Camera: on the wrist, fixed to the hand. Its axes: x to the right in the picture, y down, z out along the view.
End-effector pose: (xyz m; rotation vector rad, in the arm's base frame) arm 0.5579 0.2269 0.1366 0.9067 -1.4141 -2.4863
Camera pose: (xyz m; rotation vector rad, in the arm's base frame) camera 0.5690 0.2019 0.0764 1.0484 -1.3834 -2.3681
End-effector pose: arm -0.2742 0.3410 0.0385 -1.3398 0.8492 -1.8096
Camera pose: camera -0.3314 0.3420 0.0716 -1.2204 0.9131 -1.9138
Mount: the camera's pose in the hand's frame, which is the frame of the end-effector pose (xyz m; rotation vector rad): 0.0270 -0.0375 -0.0473 0.0087 0.1340 0.0051
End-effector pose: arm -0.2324 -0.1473 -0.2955 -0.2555 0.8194 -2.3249
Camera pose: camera -0.2903 -0.1191 -0.3103 -0.0944 0.8734 -2.3601
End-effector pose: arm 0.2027 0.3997 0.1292 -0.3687 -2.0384 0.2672
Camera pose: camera 0.2268 0.3764 0.1862 -0.3766 -1.9045 0.2479
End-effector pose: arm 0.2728 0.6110 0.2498 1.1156 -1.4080 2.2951
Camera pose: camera 0.2516 0.6648 0.2819 0.9420 -1.3535 2.3338
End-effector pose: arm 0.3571 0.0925 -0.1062 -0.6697 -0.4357 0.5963
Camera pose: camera 0.4172 0.0650 -0.1090 -0.6981 -0.3064 0.5542
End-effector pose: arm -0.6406 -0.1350 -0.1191 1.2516 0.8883 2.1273
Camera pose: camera -0.6910 -0.1046 -0.1493 1.1270 0.9519 2.2348
